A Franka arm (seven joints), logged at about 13 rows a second.
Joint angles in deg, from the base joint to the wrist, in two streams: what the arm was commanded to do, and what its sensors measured. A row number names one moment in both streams.
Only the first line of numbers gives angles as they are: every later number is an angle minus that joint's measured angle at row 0.
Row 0, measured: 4.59, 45.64, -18.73, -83.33, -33.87, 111.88, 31.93
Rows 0 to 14, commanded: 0.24, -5.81, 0.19, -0.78, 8.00, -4.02, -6.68; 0.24, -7.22, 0.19, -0.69, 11.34, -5.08, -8.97; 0.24, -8.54, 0.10, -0.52, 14.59, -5.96, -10.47; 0.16, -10.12, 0.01, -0.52, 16.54, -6.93, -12.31; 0.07, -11.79, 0.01, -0.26, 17.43, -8.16, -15.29; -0.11, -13.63, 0.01, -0.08, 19.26, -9.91, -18.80; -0.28, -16.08, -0.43, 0.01, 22.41, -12.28, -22.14; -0.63, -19.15, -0.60, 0.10, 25.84, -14.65, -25.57; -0.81, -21.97, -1.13, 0.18, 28.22, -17.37, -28.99; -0.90, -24.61, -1.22, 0.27, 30.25, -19.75, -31.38; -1.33, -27.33, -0.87, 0.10, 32.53, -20.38, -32.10; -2.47, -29.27, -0.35, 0.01, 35.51, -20.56, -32.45; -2.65, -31.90, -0.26, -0.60, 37.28, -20.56, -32.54; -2.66, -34.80, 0.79, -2.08, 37.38, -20.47, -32.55; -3.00, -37.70, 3.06, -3.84, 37.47, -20.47, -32.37
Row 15, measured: -2.11, -31.68, -0.33, 0.87, 35.83, -20.77, -31.95
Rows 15 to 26, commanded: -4.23, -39.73, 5.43, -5.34, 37.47, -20.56, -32.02; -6.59, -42.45, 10.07, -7.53, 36.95, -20.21, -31.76; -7.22, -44.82, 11.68, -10.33, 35.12, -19.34, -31.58; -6.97, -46.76, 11.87, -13.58, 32.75, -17.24, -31.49; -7.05, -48.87, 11.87, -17.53, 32.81, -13.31, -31.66; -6.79, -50.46, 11.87, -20.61, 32.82, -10.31, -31.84; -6.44, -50.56, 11.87, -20.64, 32.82, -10.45, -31.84; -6.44, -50.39, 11.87, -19.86, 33.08, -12.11, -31.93; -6.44, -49.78, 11.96, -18.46, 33.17, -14.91, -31.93; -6.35, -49.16, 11.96, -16.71, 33.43, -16.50, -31.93; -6.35, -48.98, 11.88, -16.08, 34.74, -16.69, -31.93; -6.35, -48.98, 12.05, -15.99, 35.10, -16.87, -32.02
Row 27, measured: -5.68, -48.59, 11.30, -17.11, 33.97, -15.30, -31.82
